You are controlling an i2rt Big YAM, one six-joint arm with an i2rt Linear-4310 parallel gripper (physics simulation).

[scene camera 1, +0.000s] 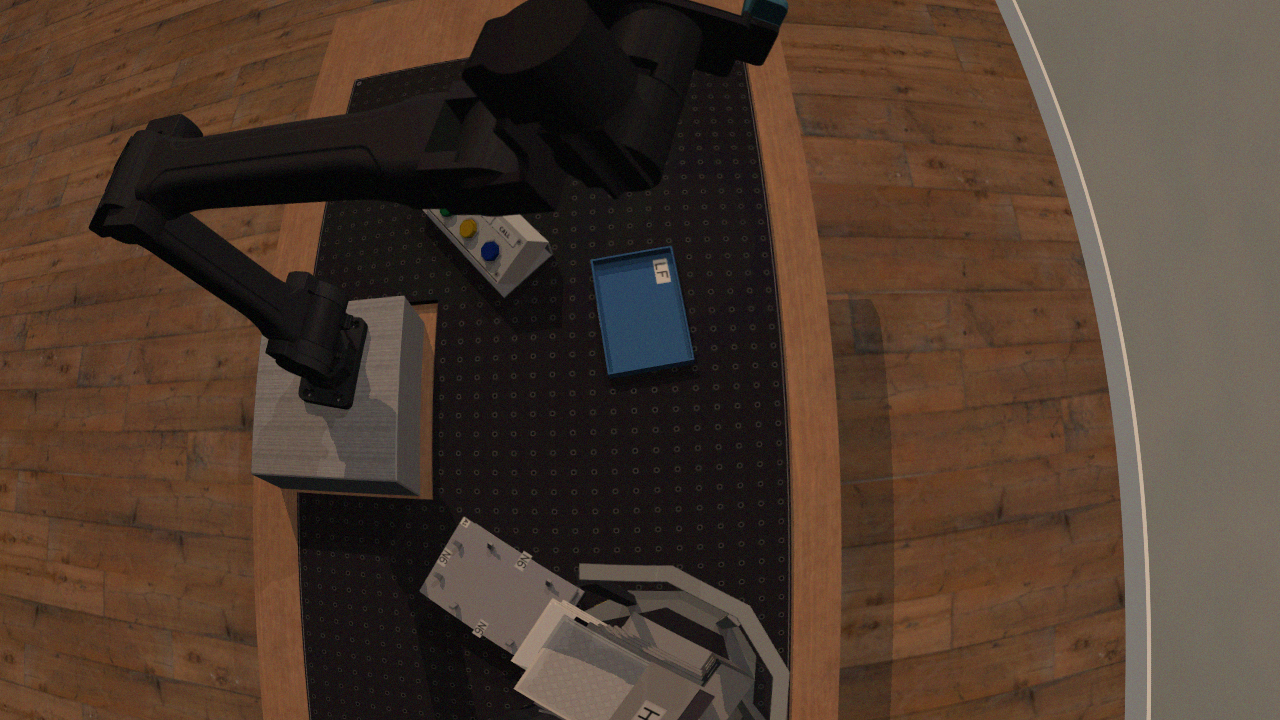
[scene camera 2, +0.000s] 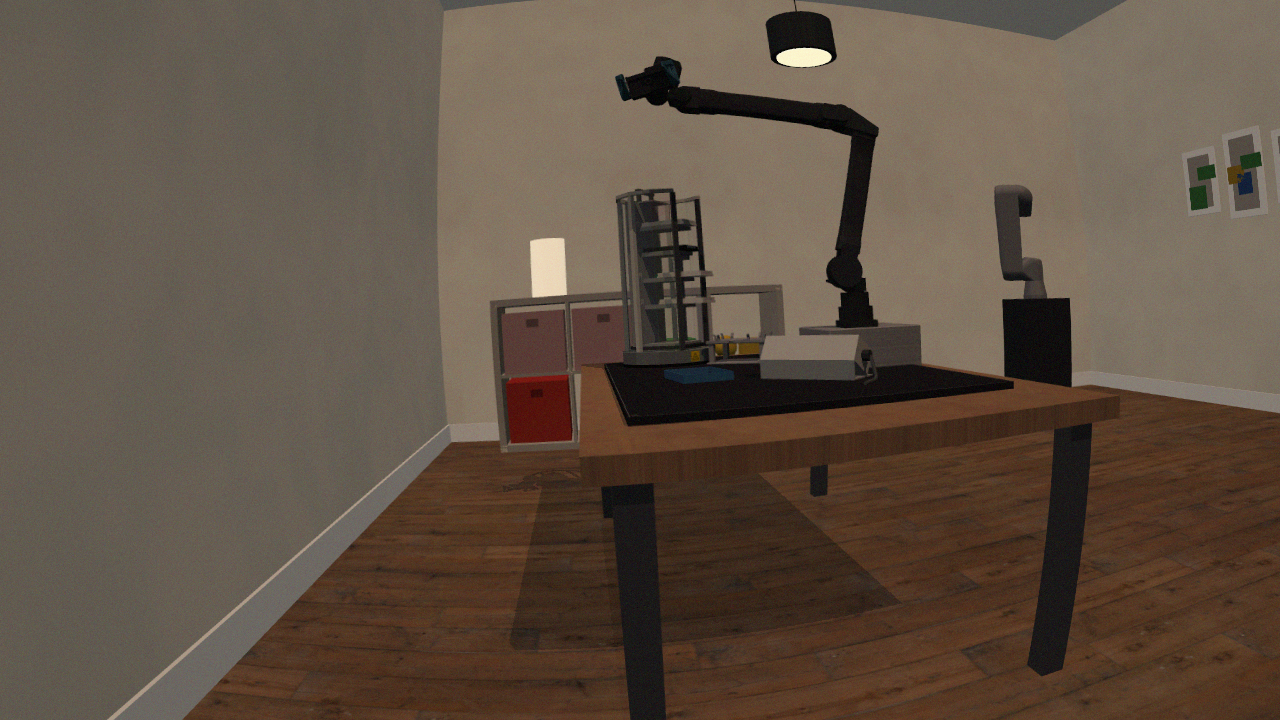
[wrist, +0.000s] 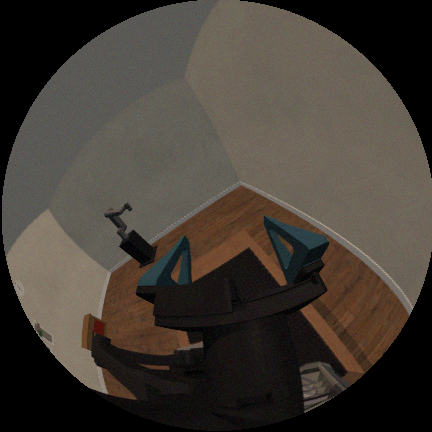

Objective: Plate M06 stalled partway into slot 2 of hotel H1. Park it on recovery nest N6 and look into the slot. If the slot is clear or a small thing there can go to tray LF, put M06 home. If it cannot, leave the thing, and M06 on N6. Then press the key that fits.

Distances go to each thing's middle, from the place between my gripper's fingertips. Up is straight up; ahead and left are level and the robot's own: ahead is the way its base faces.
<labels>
My gripper is now 500 mm to the left of the slotted plate rack [scene camera 1: 706,647] and 450 mm above it.
</labels>
